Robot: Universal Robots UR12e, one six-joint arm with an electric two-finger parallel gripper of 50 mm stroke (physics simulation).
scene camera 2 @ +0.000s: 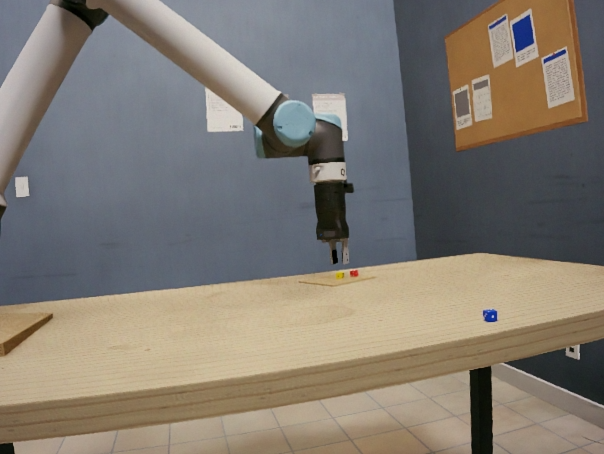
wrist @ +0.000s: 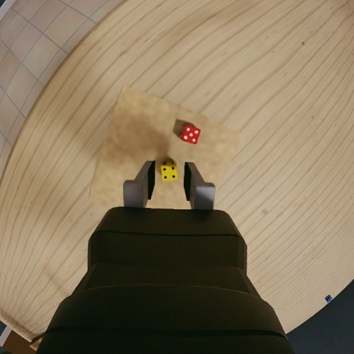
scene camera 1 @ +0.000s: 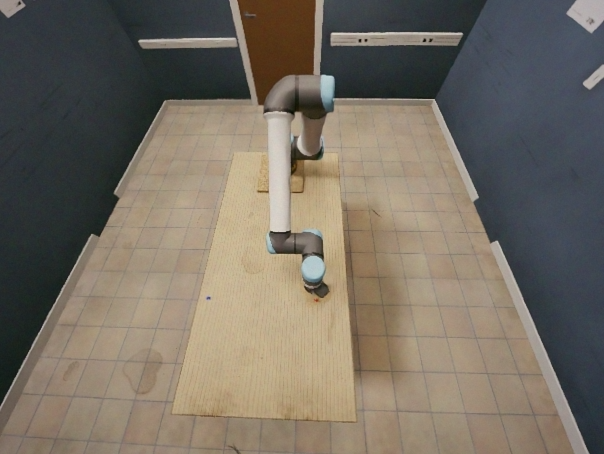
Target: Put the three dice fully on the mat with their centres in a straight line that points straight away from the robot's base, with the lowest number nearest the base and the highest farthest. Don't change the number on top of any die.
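Places are measured from the arm's base along level axes (x left, y back, z up), in metres.
Where they show: gripper, between the fingertips: (scene camera 2: 340, 263).
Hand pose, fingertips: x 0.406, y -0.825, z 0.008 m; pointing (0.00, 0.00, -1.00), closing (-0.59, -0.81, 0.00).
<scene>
After its pixels a point has its place.
The yellow die (scene camera 2: 340, 275) @[x 0.392, y -0.822, z -0.020 m] (wrist: 169, 172) lies on the tan mat (scene camera 2: 320, 282) @[x 0.368, y -0.769, z -0.029 m] (wrist: 117, 150), four pips on top. The red die (scene camera 1: 316, 300) @[x 0.425, y -0.862, z -0.013 m] (scene camera 2: 354, 273) @[x 0.412, y -0.860, z -0.021 m] (wrist: 190, 134) lies on the mat too, five on top, apart from the yellow die and farther from the base. The blue die (scene camera 1: 208, 298) @[x -0.143, y -0.988, z -0.019 m] (scene camera 2: 490, 315) @[x -0.155, y -0.982, z -0.023 m] (wrist: 328, 299) lies off the mat on the table, near the opposite long edge; its top number is too small to read. My gripper (scene camera 2: 340, 263) @[x 0.406, y -0.825, z 0.009 m] (wrist: 169, 172) is open and empty, pointing down a little above the yellow die. Its fingertips are hidden in scene camera 1.
The wooden table (scene camera 1: 265, 350) @[x 0.231, y -1.147, z -0.033 m] (scene camera 2: 200, 340) @[x -0.095, y -0.553, z -0.033 m] (wrist: 280, 150) carries everything. The arm's base stands on a wooden plate (scene camera 1: 263, 182) @[x -0.101, y -0.172, z -0.007 m] (scene camera 2: 25, 325) @[x 0.023, y -0.204, z -0.015 m] at the table's far end in scene camera 1. The mat is near one long table edge.
</scene>
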